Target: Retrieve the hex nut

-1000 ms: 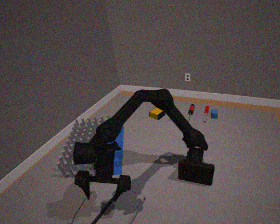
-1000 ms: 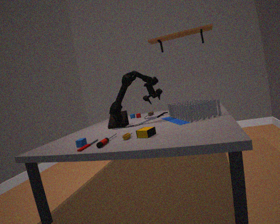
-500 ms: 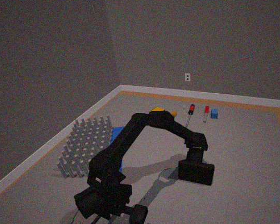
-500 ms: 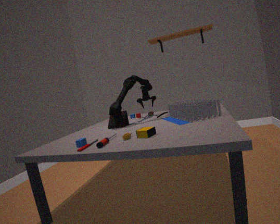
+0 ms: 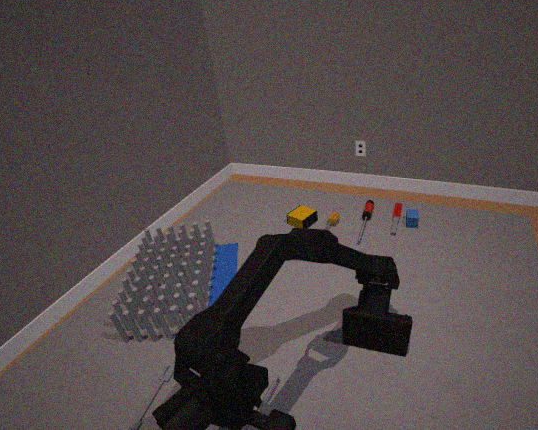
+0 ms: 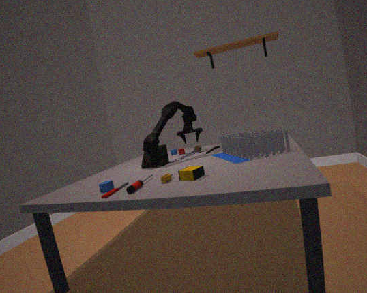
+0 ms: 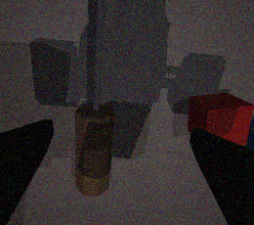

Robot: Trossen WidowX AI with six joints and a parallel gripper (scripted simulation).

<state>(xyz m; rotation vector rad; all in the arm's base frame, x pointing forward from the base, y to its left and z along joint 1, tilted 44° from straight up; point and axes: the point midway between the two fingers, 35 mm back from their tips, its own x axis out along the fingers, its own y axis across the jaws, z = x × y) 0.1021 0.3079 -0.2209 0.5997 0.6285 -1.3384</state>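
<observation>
My gripper tip is 6 cm above the wooden-handled tool, 5 cm to the left of it and 3 cm short of it. Round my gripper tip: blue taped strip: 37 cm to the right, 35 cm ahead, 7 cm below; then yellow-handled scraper: 78 cm to the right, 16 cm ahead, 6 cm below; then thin forked pick: 26 cm ahead, 7 cm below, 2 cm to the left.
</observation>
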